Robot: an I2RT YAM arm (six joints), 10 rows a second.
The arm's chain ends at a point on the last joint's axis. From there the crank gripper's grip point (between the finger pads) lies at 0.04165 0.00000 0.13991 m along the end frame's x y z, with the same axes.
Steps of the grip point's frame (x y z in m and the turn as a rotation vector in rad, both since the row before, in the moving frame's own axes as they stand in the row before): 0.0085, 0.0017, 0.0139, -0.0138, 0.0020, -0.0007; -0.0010, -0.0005, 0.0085, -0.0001, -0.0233, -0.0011; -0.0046, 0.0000, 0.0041, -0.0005, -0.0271, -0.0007; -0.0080, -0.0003, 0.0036, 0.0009, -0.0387, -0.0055; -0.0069, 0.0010, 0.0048, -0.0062, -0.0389, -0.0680; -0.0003, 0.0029, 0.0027, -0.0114, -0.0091, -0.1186; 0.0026, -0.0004, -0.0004, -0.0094, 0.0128, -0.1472; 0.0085, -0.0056, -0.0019, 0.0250, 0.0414, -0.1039; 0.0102, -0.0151, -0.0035, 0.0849, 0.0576, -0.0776; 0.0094, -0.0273, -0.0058, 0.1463, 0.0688, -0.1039
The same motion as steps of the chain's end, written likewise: 0.0082, -0.0002, 0.0140, -0.0138, 0.0020, -0.0007; 0.0023, -0.0005, 0.0076, -0.0001, -0.0233, -0.0011; -0.0008, 0.0000, 0.0030, -0.0005, -0.0271, -0.0007; -0.0026, 0.0000, 0.0021, 0.0009, -0.0387, -0.0055; -0.0014, 0.0028, 0.0033, -0.0062, -0.0389, -0.0680; 0.0012, 0.0062, 0.0023, -0.0114, -0.0091, -0.1186; 0.0012, 0.0045, 0.0001, -0.0094, 0.0128, -0.1472; 0.0032, 0.0025, 0.0000, 0.0250, 0.0414, -0.1039; 0.0028, 0.0002, -0.0002, 0.0849, 0.0576, -0.0776; 0.0012, -0.0024, -0.0008, 0.1463, 0.0688, -0.1039
